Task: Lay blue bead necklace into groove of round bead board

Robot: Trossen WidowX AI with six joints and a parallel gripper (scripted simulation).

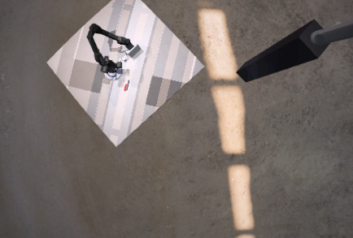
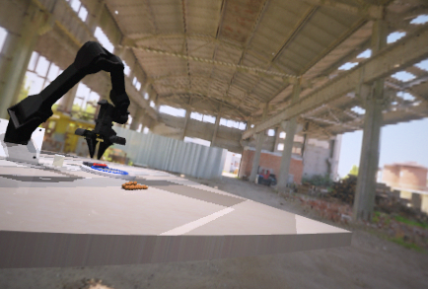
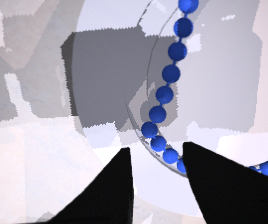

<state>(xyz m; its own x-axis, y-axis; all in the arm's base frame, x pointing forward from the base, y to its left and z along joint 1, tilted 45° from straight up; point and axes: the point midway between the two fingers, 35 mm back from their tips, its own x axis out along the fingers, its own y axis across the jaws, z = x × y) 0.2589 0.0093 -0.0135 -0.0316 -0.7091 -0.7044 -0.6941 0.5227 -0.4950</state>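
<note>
Right now my gripper tip is 6 cm short of the round white bead board, 3 cm to the left of it and 3 cm above it. The rest, counted from my gripper tip: small white block (12 cm behind, 2 cm to the right, 3 cm below); red pen-like object (7 cm ahead, 20 cm to the left, 4 cm below).
</note>
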